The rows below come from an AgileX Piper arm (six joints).
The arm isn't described. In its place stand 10 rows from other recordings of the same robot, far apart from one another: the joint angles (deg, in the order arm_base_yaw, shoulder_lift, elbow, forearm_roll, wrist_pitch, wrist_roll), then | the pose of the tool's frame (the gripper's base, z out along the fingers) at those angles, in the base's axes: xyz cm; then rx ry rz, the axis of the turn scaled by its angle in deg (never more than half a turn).
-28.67, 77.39, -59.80, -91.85, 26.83, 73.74 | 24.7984 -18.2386 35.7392 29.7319 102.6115 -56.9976
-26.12, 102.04, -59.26, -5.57, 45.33, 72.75 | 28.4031 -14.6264 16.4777 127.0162 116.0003 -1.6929
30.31, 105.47, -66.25, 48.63, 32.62, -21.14 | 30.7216 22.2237 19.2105 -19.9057 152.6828 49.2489
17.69, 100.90, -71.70, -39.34, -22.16, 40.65 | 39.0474 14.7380 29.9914 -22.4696 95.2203 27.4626
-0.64, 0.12, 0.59, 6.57, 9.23, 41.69 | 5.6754 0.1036 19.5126 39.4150 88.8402 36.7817
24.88, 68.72, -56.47, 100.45, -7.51, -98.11 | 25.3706 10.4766 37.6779 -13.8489 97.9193 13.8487
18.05, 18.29, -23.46, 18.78, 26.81, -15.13 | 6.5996 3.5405 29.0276 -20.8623 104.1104 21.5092
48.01, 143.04, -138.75, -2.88, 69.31, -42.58 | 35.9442 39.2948 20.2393 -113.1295 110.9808 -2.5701
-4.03, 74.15, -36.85, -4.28, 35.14, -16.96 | 21.7878 -1.9269 20.5876 -21.9203 156.5716 -10.0303
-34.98, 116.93, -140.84, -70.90, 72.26, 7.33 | 28.8321 -30.1693 48.6317 52.3653 109.9401 -103.4972
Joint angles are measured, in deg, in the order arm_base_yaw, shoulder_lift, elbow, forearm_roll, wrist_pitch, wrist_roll. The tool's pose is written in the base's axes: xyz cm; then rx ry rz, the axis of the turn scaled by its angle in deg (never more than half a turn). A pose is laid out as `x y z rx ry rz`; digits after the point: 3 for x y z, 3 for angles.
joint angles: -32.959, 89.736, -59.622, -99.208, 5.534, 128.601
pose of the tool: 29.424 -20.111 28.187 62.098 95.910 -7.770
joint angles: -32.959, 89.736, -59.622, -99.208, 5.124, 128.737
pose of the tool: 29.459 -20.057 28.175 62.029 96.032 -7.277
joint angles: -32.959, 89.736, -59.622, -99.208, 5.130, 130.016
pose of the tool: 29.459 -20.058 28.175 63.085 95.308 -6.459
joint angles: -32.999, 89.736, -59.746, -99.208, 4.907, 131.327
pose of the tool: 29.487 -20.064 28.238 64.032 94.542 -5.416
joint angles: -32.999, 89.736, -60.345, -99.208, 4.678, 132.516
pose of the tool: 29.613 -20.104 28.566 64.591 93.461 -4.398
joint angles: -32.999, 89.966, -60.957, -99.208, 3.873, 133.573
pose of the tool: 29.844 -20.103 28.742 64.902 92.938 -2.908
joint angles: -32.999, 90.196, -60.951, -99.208, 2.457, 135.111
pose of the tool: 30.015 -19.951 28.556 65.677 92.976 -0.536
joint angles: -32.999, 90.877, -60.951, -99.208, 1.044, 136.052
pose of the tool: 30.288 -19.864 28.091 66.236 93.720 1.431
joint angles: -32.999, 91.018, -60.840, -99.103, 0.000, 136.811
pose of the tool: 30.381 -19.729 27.916 66.659 93.960 3.005
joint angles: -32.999, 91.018, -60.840, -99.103, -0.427, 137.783
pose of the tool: 30.414 -19.670 27.906 67.285 93.617 4.046
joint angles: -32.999, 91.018, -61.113, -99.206, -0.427, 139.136
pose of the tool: 30.464 -19.703 28.058 68.150 92.673 4.854
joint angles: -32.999, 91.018, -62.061, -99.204, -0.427, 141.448
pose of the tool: 30.632 -19.812 28.588 69.451 90.561 6.388
